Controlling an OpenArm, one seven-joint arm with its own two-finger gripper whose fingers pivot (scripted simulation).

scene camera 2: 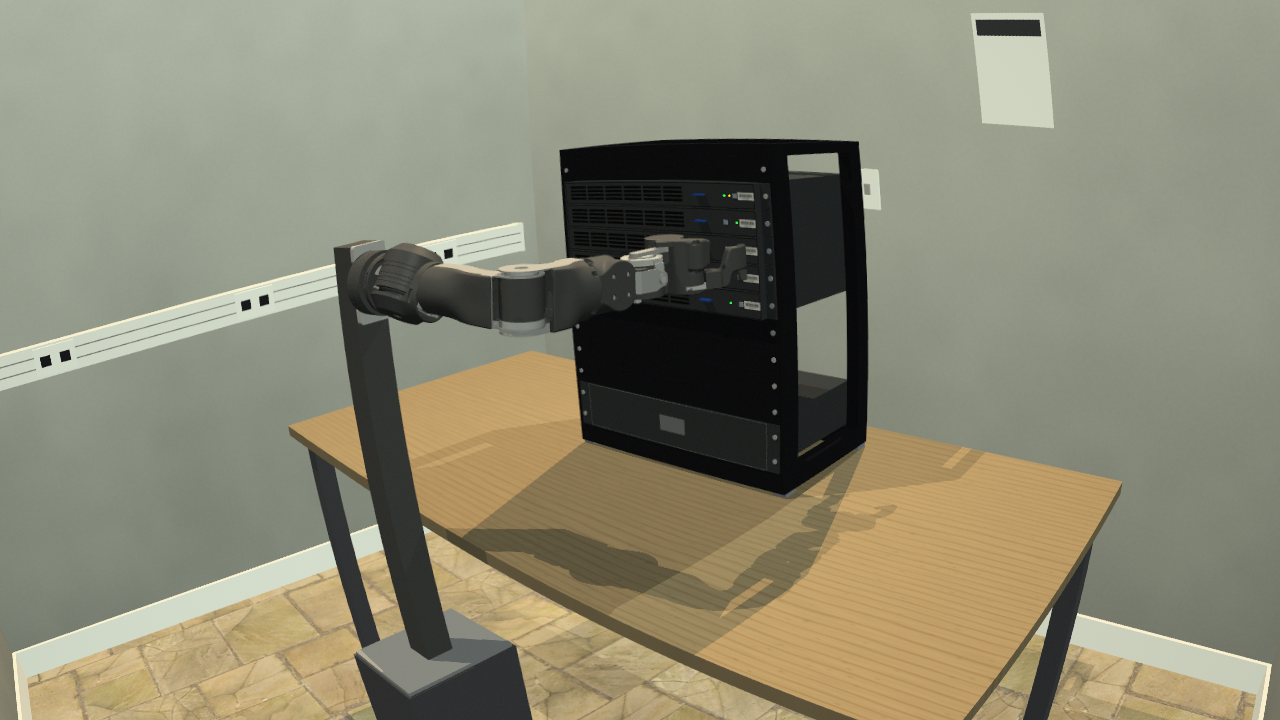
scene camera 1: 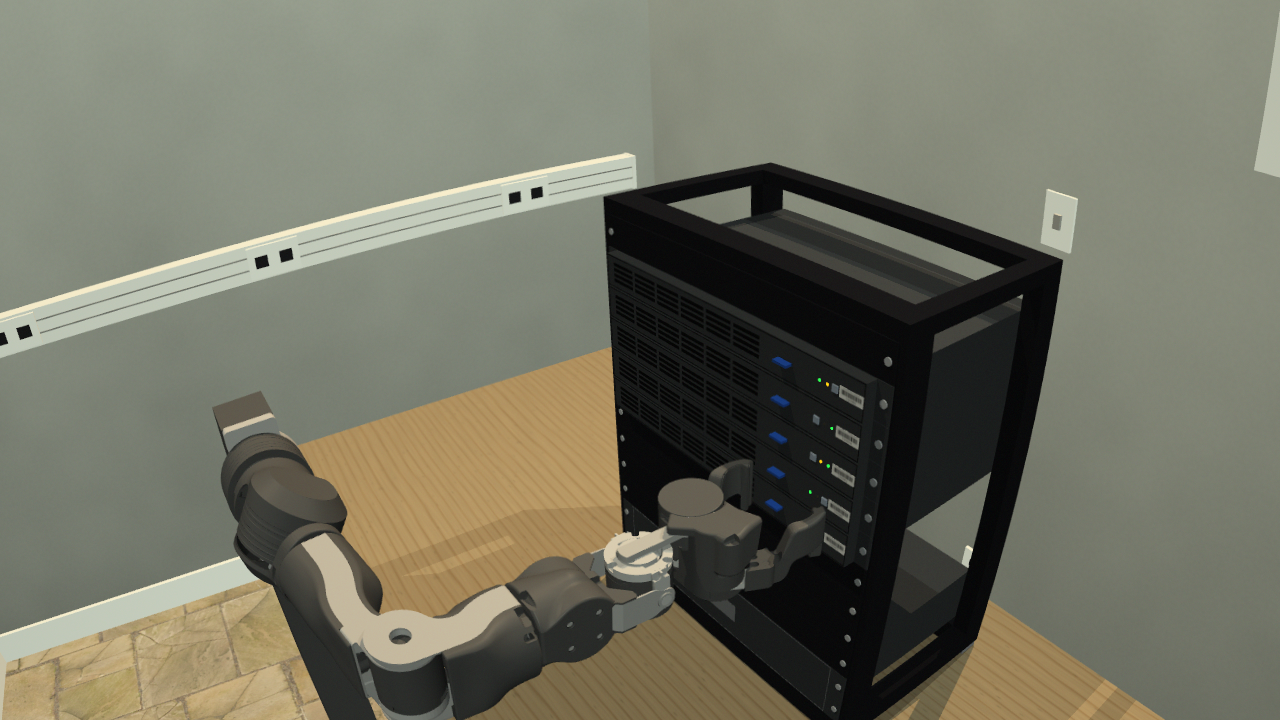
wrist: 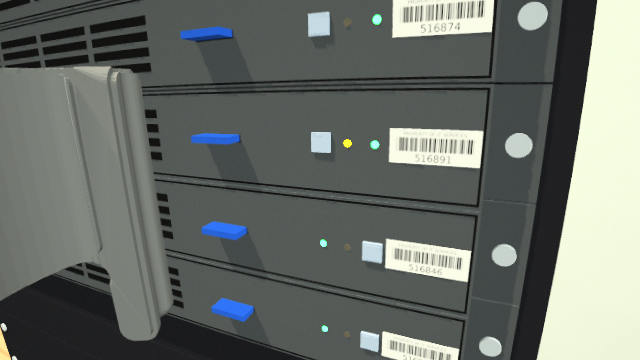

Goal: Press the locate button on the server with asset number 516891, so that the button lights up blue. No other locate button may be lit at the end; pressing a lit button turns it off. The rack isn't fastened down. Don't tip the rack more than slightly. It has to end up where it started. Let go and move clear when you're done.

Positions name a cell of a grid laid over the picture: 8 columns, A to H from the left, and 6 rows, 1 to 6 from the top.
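There is an arm post (scene camera 2: C3) that I can see. And my own gripper (scene camera 1: E5) is visible to me as well.
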